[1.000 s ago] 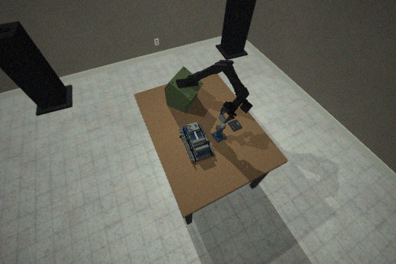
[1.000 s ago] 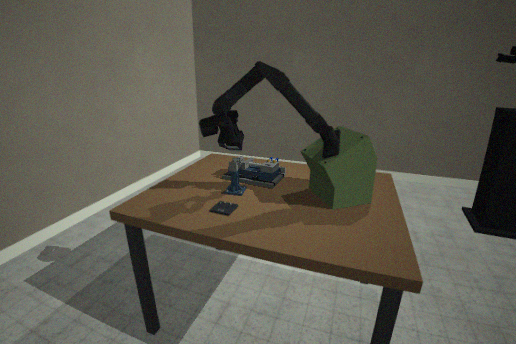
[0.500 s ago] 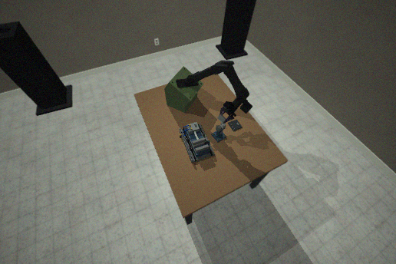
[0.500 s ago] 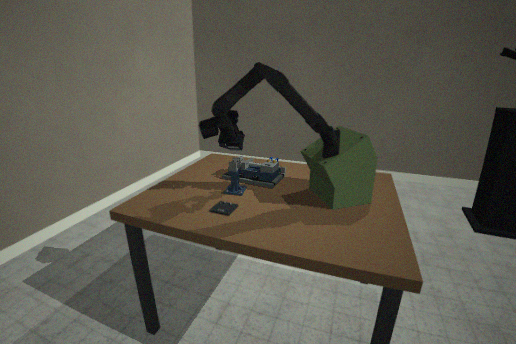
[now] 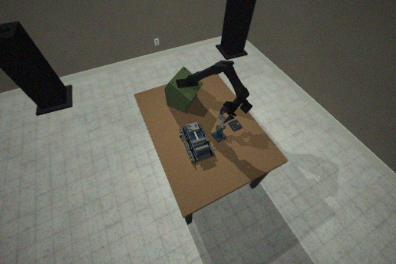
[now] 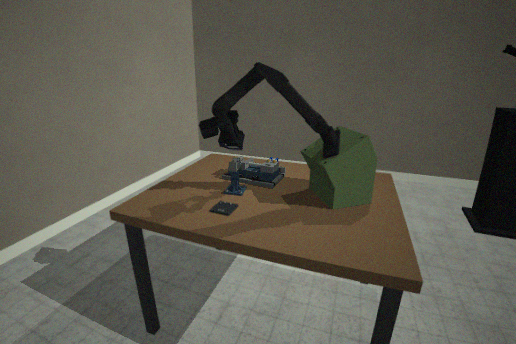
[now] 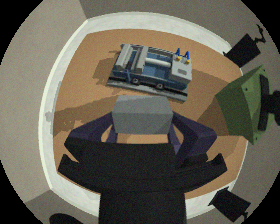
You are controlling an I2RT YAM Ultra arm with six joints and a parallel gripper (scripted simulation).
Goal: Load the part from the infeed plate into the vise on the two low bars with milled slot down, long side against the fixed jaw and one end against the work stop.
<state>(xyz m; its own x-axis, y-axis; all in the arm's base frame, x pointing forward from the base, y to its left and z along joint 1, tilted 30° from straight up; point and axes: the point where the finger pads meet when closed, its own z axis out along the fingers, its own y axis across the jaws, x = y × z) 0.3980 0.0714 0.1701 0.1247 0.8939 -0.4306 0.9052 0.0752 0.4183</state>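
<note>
My gripper is now right at the part. Also, from my hand: vise (20 cm to the right, 18 cm below); then infeed plate (22 cm below, 17 cm to the left, 4 cm behind).
</note>
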